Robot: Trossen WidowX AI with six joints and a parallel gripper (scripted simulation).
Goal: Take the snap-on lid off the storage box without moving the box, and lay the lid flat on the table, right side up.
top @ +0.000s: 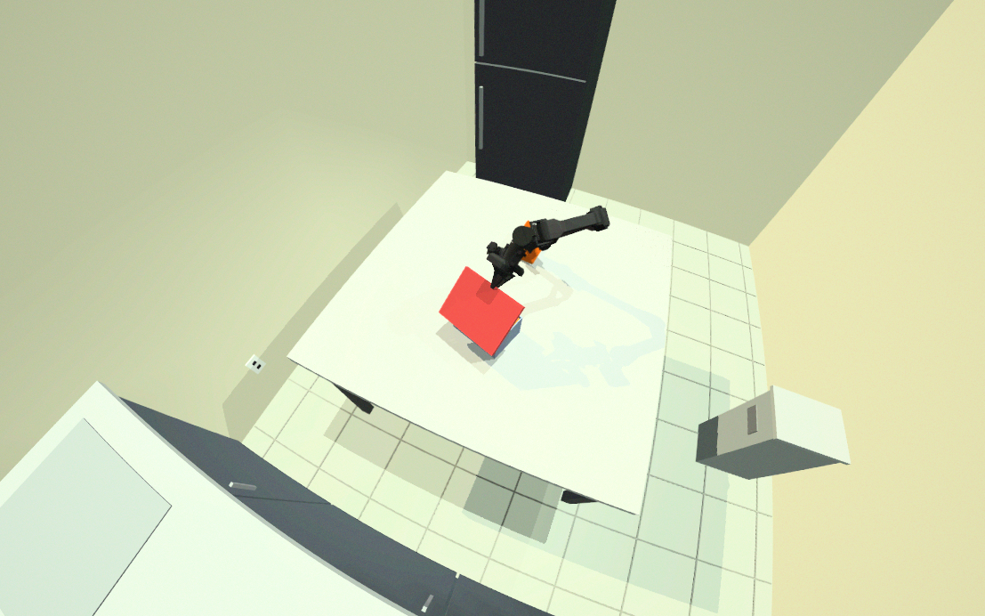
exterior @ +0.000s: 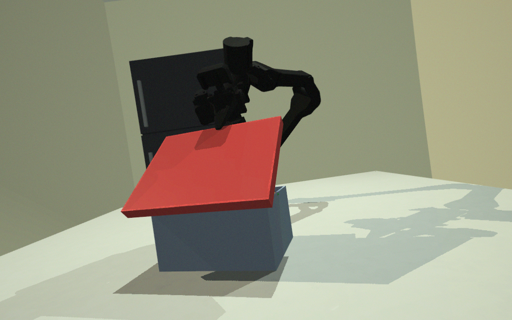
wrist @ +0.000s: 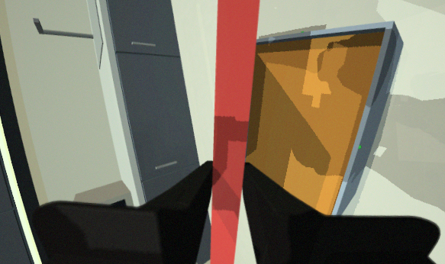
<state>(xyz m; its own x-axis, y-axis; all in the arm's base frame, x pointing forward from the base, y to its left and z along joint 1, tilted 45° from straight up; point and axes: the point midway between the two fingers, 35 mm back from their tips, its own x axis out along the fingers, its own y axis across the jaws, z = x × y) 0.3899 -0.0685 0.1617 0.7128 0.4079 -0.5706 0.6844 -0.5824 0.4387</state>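
Right now the red lid is 60 mm ahead of my gripper tip, 50 mm below it and 10 mm to the right of it. Also, from my gripper tip: grey-blue storage box 170 mm below, 30 mm ahead.
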